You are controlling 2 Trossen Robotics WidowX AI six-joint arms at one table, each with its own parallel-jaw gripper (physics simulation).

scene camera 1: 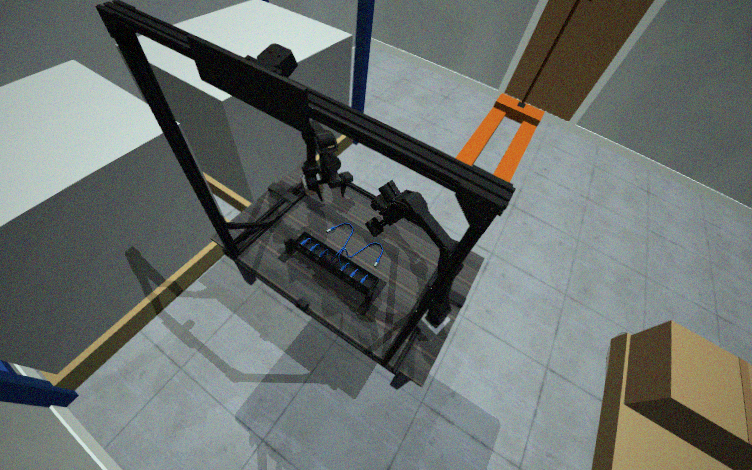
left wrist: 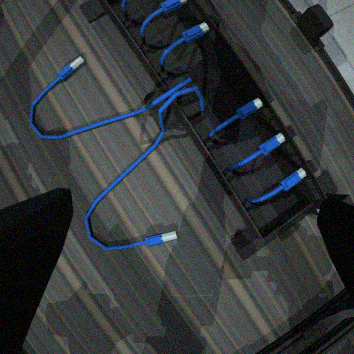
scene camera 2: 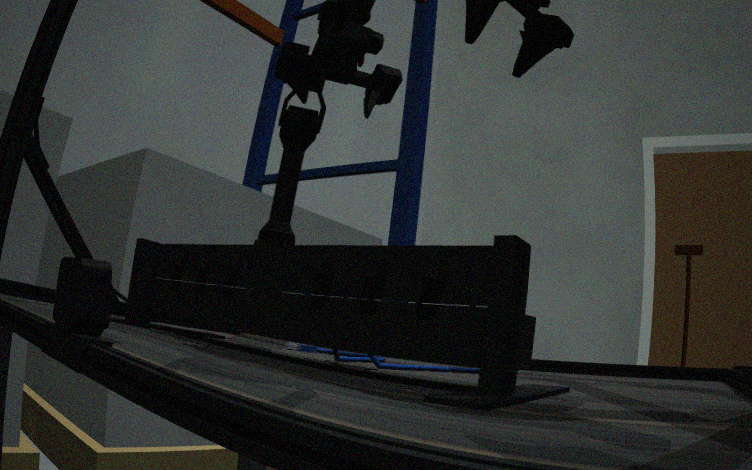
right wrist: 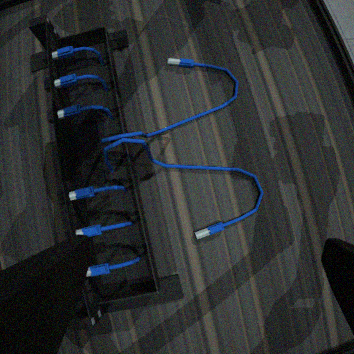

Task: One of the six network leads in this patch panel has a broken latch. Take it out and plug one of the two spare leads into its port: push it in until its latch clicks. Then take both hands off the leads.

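The dark patch panel holds six blue leads, in two groups of three; one shows at the lower end in the left wrist view and one at the top in the right wrist view. I cannot tell which latch is broken. Two spare leads lie on the table behind the panel: one nearer my left arm, the other nearer my right. My left gripper and right gripper are open and empty, above the table.
A black gantry frame stands over the table. A dark block sits at the table edge beside the panel. Cardboard boxes, an orange pallet jack and a blue rack post stand away from the table.
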